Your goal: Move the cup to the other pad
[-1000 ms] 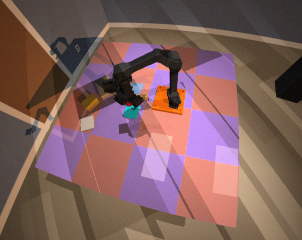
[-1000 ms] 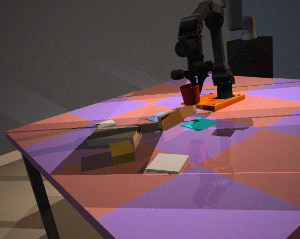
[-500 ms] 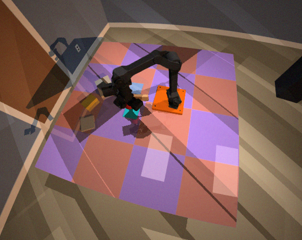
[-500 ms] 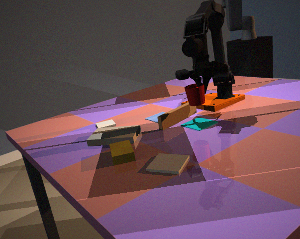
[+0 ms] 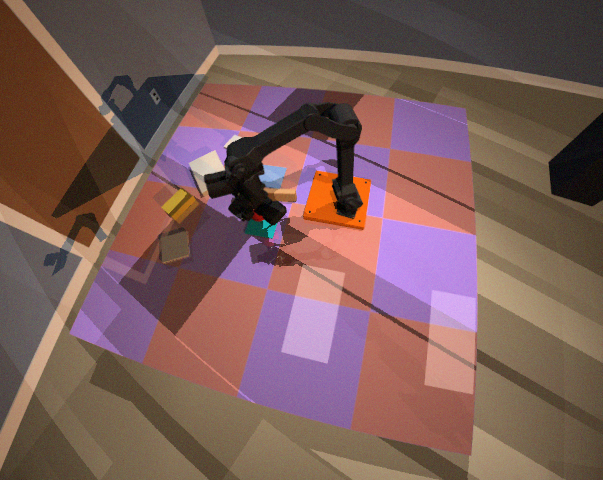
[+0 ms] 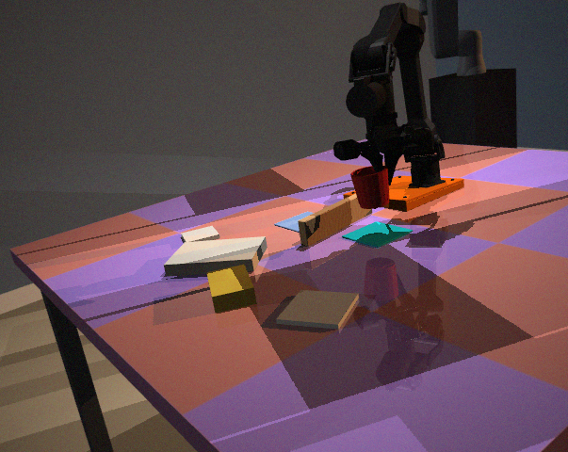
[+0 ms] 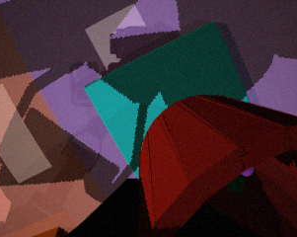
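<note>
Now: gripper tip 4 cm short of the green marble, 3 cm to the left of it and 2 cm above it. The rest, counted from my gripper tip: teal pad 11 cm below, 3 cm ahead, 1 cm to the right; wooden bar 11 cm to the right, 8 cm below, 5 cm ahead; red cup 3 cm ahead, 1 cm to the right.
</note>
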